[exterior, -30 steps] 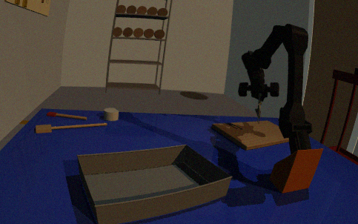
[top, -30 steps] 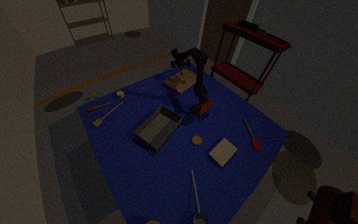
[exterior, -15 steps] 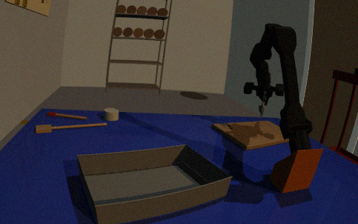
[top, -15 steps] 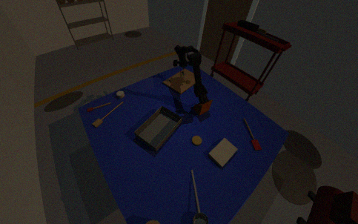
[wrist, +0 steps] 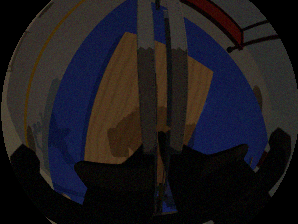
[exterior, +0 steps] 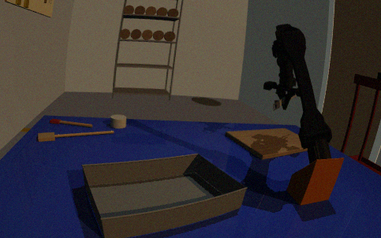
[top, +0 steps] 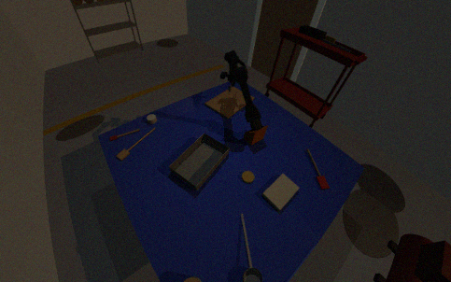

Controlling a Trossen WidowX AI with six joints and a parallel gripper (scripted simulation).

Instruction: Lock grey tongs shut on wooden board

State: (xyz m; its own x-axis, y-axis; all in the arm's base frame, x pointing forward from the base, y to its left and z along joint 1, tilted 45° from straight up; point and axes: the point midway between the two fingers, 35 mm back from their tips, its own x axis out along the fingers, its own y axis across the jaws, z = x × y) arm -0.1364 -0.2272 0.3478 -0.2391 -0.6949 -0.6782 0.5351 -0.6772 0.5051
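Right now the wooden board is 20 mm ahead of my gripper tip, 10 mm to the left of it and 130 mm below it. From my gripper tip the other things lie so: white cylinder (620 mm ahead, 150 mm to the right, 120 mm below); then roasting tin (540 mm ahead, 340 mm to the left, 110 mm below); then yellow disc (390 mm ahead, 580 mm to the left, 130 mm below).
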